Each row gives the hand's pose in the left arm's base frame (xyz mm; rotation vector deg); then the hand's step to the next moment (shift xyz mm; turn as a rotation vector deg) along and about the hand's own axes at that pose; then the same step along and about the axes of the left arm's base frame.
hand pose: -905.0 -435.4 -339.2 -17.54 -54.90 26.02
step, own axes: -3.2 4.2 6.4 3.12 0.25 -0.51
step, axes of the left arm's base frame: -7.9 2.4 -0.7 1.91 1.75 1.83
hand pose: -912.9 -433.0 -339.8 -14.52 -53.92 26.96
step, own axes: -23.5 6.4 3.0 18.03 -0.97 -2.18
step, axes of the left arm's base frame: -15.9 -6.0 -17.7 11.05 8.01 12.02
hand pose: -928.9 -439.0 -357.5 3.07 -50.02 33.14
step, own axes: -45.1 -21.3 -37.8 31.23 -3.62 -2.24
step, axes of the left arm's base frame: 14.8 -28.2 -53.8 19.01 11.82 22.19
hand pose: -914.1 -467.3 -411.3 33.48 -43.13 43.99
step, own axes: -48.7 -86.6 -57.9 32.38 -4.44 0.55
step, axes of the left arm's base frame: 66.0 -29.6 -89.4 19.16 9.82 24.60
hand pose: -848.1 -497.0 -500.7 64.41 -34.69 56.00
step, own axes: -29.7 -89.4 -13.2 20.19 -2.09 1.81
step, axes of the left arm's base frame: 63.9 -7.4 -70.1 11.44 4.83 16.16
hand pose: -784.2 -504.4 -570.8 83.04 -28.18 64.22
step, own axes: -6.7 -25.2 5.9 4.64 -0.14 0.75
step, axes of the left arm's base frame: 19.7 -1.6 -17.9 2.47 0.72 3.94
